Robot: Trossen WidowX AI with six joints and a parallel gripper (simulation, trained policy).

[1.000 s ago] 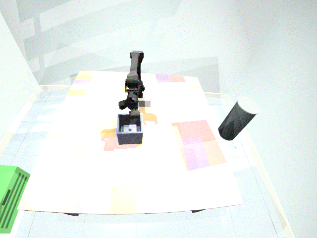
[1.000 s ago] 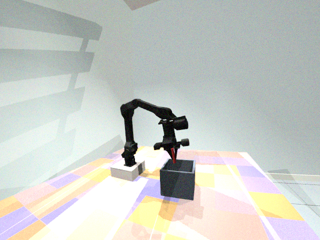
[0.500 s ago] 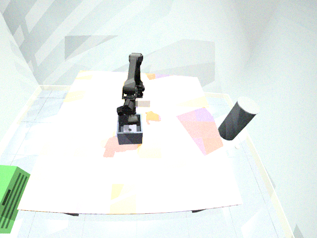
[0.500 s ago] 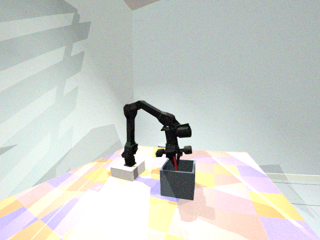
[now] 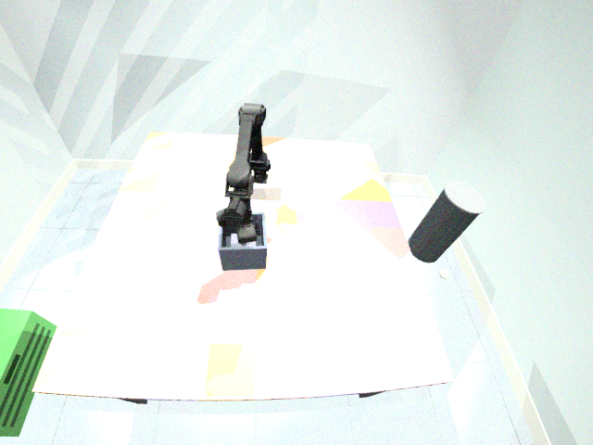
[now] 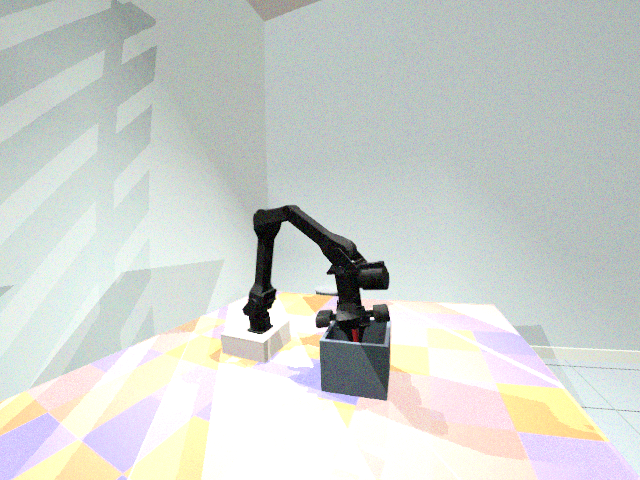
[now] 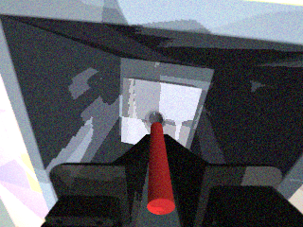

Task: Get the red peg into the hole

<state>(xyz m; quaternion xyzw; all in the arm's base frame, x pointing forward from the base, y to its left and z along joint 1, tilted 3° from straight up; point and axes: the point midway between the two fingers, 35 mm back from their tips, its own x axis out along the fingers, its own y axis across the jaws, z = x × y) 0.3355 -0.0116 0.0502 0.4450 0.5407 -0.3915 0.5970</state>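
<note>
Right now my gripper tip is 2 cm below the red peg. Round my gripper tip: light plate (4 cm below, 1 cm to the right, 1 cm ahead).
</note>
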